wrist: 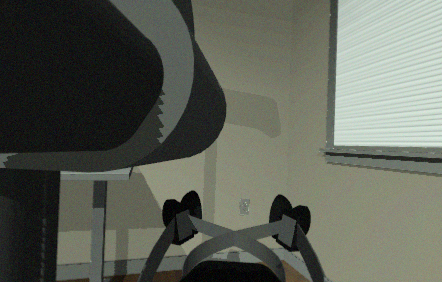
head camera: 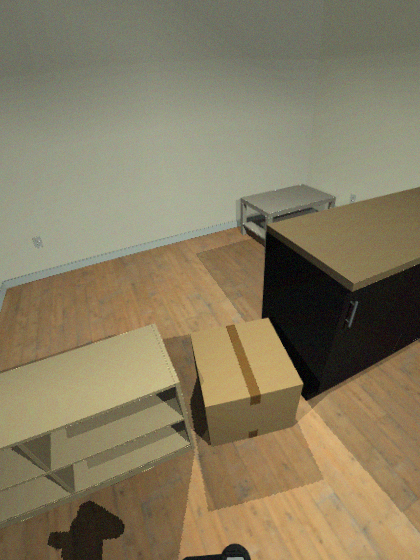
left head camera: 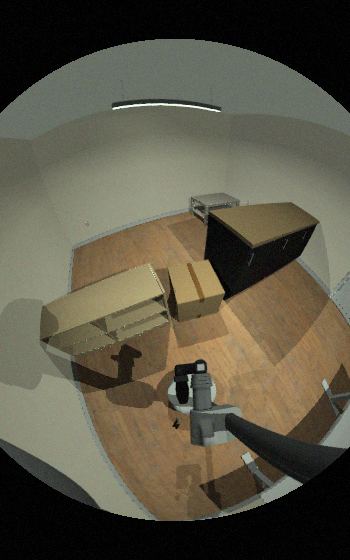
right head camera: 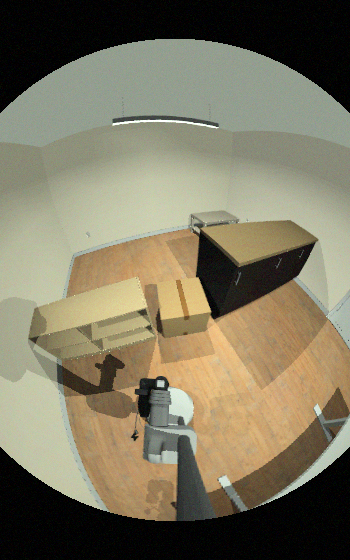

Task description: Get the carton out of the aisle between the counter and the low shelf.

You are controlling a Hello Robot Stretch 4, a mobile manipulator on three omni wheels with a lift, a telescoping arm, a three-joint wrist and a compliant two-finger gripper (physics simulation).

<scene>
tan cardboard carton: head camera 249,386; left head camera 196,291; right head camera 183,307; not seen in the wrist view (out of frame)
same spot on low tan shelf: (left head camera: pixel 128 304) = (head camera: pixel 104 407)
same spot on black counter: (right head camera: pixel 237 263) = (head camera: pixel 350 285)
</scene>
